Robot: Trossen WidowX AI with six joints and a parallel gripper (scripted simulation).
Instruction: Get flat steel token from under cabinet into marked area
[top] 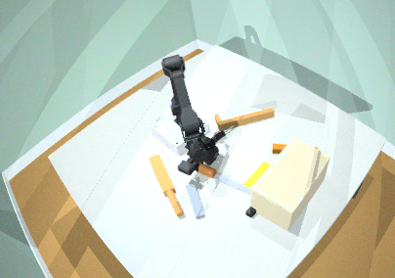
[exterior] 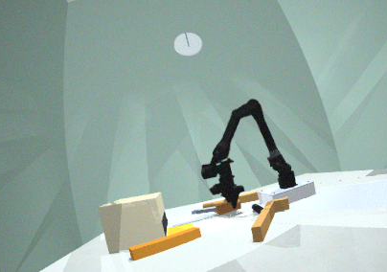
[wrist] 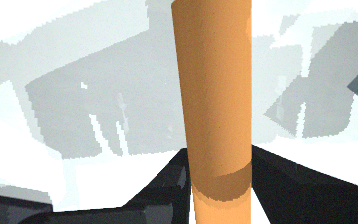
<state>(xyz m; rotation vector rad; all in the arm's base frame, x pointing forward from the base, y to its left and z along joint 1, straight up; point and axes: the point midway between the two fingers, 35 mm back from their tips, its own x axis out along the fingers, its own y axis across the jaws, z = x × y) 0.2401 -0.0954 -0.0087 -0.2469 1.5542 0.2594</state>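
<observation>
Now: the grey flat bar 12 cm ahead of my gripper tip and 11 cm to the right of it. Also, from my gripper tip: orange paddle: 16 cm to the right, 1 cm ahead, 1 cm above; orange bar: 36 cm to the left, 23 cm ahead, 1 cm above.
</observation>
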